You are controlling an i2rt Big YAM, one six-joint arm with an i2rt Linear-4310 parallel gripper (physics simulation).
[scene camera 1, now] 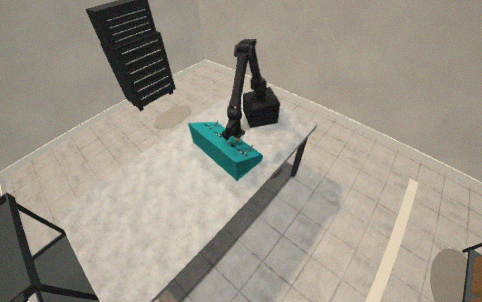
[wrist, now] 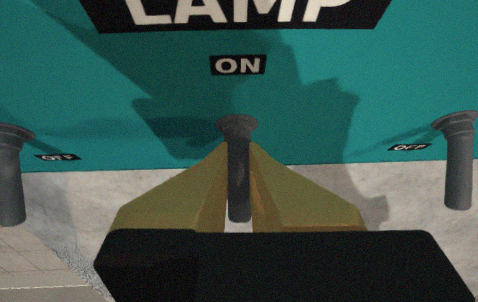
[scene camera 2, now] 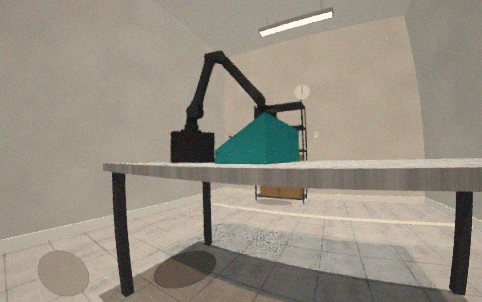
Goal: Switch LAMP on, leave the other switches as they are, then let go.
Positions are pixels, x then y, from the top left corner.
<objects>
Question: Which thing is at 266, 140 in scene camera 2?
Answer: A teal switch box.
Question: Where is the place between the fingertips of my gripper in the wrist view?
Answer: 238, 152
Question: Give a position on a teal switch box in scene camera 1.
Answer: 233, 156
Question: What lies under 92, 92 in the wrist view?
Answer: A teal switch box.
</objects>
